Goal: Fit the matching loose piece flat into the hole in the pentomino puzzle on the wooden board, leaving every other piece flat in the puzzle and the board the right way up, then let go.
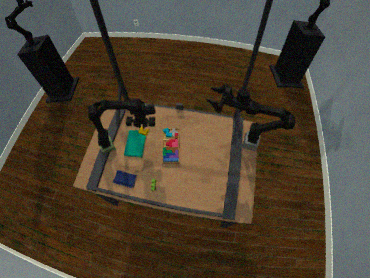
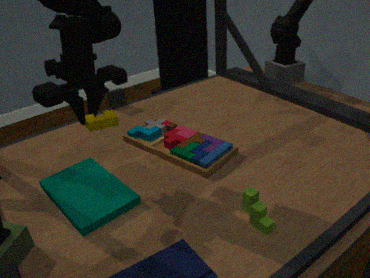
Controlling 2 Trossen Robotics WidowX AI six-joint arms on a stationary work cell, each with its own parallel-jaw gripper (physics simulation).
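Places are measured from the left arm's base along level axes (x right, y ahead, z up), in metres.
Pixels of known places: left gripper, fingertip midpoint: [image 1: 208, 93]; right gripper, fingertip midpoint: [image 1: 142, 127] [image 2: 87, 122]; left arm's base, origin of the base link: [image 1: 252, 138] [image 2: 285, 61]; right arm's base, origin of the base link: [image 1: 105, 144].
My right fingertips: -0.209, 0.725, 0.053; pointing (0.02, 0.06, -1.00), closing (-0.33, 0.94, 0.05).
Note:
Ahead of a thing's pixels: the offset from my right fingertips to its top centre, as dx, dy, dz.
The wooden puzzle board @(-0.003, -0.200, -0.105) [image 1: 171, 162] [image 2: 165, 156] lies on the table with its coloured pieces facing up. Bare tan wood shows between the cyan piece @(+0.077, -0.142, -0.095) [image 2: 145, 132] and the red piece @(+0.003, -0.198, -0.095) [image 2: 179, 136]. My right gripper [image 1: 142, 127] [image 2: 88, 119] is shut on a yellow piece @(-0.025, -0.025, +0.021) [image 1: 144, 131] [image 2: 102, 120] and holds it above the table, left of the board. The exact grip on it is hard to see. My left gripper [image 1: 215, 97] is open and empty at the upper right, away from the board. A lime green stepped piece @(-0.311, -0.208, -0.061) [image 1: 153, 184] [image 2: 258, 210] is loose on the table.
A flat teal slab @(-0.077, +0.041, -0.104) [image 1: 135, 145] [image 2: 90, 195] lies left of the board. A dark blue slab @(-0.343, -0.008, -0.110) [image 1: 125, 179] [image 2: 170, 262] lies nearer the front edge. Dark frame beams [image 1: 233, 175] cross the table's sides, and a small dark block @(+0.315, -0.141, -0.065) [image 1: 179, 106] stands at the back edge.

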